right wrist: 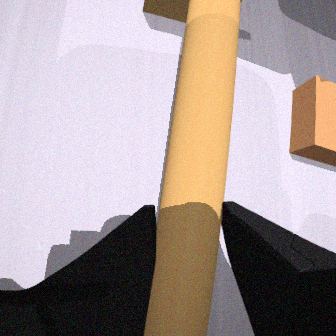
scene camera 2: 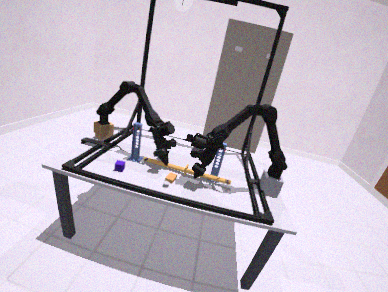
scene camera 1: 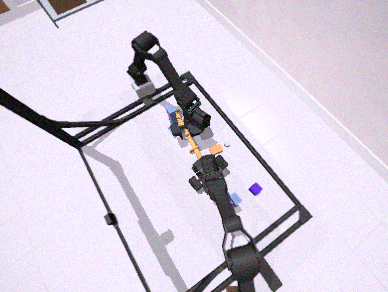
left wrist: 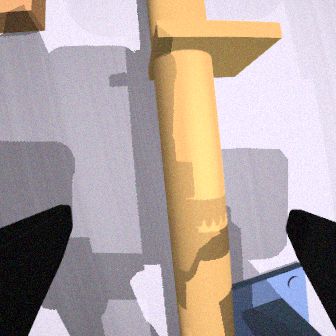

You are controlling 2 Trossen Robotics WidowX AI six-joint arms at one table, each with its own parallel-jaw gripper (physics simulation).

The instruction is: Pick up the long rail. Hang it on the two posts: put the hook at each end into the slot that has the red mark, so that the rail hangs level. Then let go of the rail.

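Places are measured from the left arm's base along level axes (x ahead, y up, z right), in metres.
Pixels of known places: left gripper, fingertip midpoint: (scene camera 2: 197, 173) (scene camera 1: 190, 136) (left wrist: 182, 218); right gripper, fingertip midpoint: (right wrist: 188, 213) (scene camera 2: 167, 164); left arm's base, origin of the base link: (scene camera 2: 273, 175) (scene camera 1: 140, 80); right arm's base, origin of the base link: (scene camera 2: 103, 122).
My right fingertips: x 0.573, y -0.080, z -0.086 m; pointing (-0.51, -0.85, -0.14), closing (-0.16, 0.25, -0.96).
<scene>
Ahead of a thing's pixels: the offset from my right fingertips to its middle.
The long orange rail @(dz +0.001, dx -0.107, dy +0.003 m) (scene camera 1: 193, 145) (scene camera 2: 177, 168) (left wrist: 197, 125) (right wrist: 202, 110) lies low along the table in front of the posts, with a flat tab near its middle. My right gripper (scene camera 2: 162, 161) (right wrist: 188, 213) is shut on the rail, toward its left end in scene camera 2. My left gripper (scene camera 2: 200, 169) (left wrist: 182, 218) is open, its fingers on either side of the rail, apart from it. One blue post @(dz -0.013, dx +0.194, dy +0.087 m) (scene camera 2: 136, 142) (scene camera 1: 235, 198) stands upright near the right arm; the other blue post @(dz +0.037, dx -0.260, dy +0.087 m) (scene camera 2: 218, 160) (left wrist: 280, 280) stands behind the left gripper, partly hidden. The slots are too small to read.
An orange block @(dz -0.093, dx -0.059, dy -0.011 m) (scene camera 1: 215, 149) (scene camera 2: 171, 177) (left wrist: 20, 15) (right wrist: 315, 120) lies beside the rail, with a small white thing @(dz -0.159, dx -0.058, dy -0.011 m) (scene camera 1: 227, 145) (scene camera 2: 166, 184) near it. A purple cube @(dz -0.153, dx +0.200, dy -0.001 m) (scene camera 1: 255, 189) (scene camera 2: 120, 165) lies farther off. Black frame bars border the table.
</scene>
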